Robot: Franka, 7 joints.
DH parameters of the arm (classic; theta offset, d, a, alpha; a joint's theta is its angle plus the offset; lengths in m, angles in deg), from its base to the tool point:
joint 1: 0 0.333 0 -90
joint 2: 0 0 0 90
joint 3: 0 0.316 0.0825 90
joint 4: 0 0 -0.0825 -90
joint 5: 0 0.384 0 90
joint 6: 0 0 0.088 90
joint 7: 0 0.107 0 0
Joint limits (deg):
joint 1: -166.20..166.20
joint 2: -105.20..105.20
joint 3: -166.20..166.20
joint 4: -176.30..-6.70
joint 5: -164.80..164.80
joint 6: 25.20..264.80
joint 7: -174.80..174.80
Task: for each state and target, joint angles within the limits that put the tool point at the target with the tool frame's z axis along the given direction. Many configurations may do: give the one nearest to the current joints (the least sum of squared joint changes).
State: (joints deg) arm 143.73 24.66 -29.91 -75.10 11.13 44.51 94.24
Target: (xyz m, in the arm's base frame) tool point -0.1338 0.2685 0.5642 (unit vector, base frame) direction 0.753 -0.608 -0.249
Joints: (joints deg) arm 151.55 -20.41 -20.53 -119.00 -24.71 25.32 94.24
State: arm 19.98 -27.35 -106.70 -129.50 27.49 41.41 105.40
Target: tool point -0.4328 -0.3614 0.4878 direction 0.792 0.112 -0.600
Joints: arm -5.63 -27.30 -128.73 -82.45 13.94 58.60 105.40
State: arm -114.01 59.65 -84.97 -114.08 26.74 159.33 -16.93
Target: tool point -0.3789 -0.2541 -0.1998 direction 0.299 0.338 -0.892
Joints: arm -116.41 84.57 -21.33 -96.43 44.05 143.09 -16.93
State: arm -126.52 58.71 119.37 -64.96 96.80 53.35 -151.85
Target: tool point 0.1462 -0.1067 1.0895 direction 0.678 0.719 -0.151
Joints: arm -162.32 17.58 139.37 -38.52 61.62 81.76 -151.85
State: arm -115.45 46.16 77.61 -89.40 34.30 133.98 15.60
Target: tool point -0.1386 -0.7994 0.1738 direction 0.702 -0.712 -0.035
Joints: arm -130.32 86.01 63.67 -54.99 41.85 142.65 15.60
